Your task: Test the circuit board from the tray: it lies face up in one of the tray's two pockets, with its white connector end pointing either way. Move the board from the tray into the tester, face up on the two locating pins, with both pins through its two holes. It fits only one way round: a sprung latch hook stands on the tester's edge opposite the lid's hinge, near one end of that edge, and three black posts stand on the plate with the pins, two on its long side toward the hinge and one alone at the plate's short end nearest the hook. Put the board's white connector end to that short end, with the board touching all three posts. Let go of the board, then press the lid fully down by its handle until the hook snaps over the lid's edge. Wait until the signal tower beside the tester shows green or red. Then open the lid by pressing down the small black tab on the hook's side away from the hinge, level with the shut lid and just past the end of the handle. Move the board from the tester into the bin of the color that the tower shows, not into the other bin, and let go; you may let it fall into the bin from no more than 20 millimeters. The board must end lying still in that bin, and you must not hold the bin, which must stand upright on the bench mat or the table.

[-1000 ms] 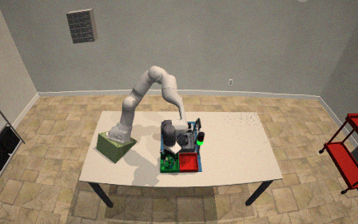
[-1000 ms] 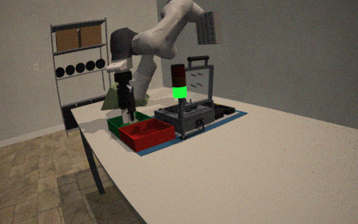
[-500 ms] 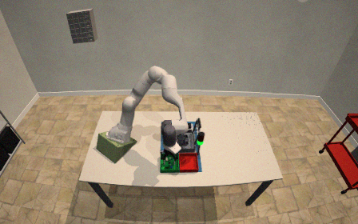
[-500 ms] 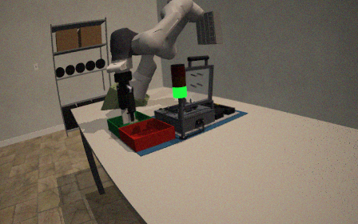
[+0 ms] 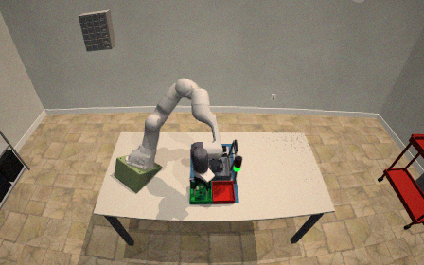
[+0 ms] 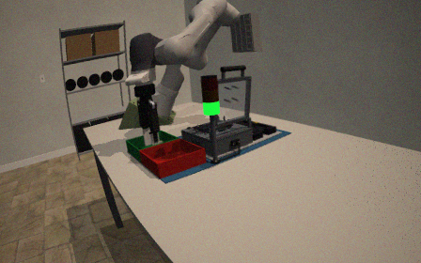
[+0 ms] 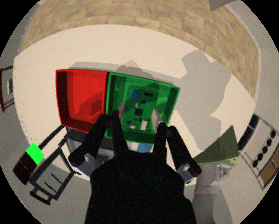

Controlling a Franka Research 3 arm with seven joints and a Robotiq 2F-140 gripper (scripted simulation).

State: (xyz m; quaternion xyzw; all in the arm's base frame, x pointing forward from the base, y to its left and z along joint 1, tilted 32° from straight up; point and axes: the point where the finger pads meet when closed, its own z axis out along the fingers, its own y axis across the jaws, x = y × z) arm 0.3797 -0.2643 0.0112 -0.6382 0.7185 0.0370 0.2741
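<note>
Right now the green bin is 30 mm below my hand. The rest, counted from my hand: plate: 200 mm to the left, 120 mm ahead, 30 mm above; then red bin: 150 mm ahead, 30 mm below, 10 mm to the right; then green circuit board: 20 mm below.
</note>
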